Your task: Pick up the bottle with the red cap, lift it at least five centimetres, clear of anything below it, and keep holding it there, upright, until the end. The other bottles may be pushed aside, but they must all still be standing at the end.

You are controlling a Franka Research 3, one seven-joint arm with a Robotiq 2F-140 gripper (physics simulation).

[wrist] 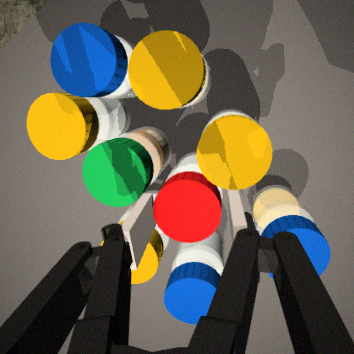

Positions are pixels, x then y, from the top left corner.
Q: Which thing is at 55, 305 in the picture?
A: My gripper.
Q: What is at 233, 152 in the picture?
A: A yellow-capped bottle.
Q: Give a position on a yellow-capped bottle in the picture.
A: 148, 264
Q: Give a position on a blue-capped bottle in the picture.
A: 273, 208
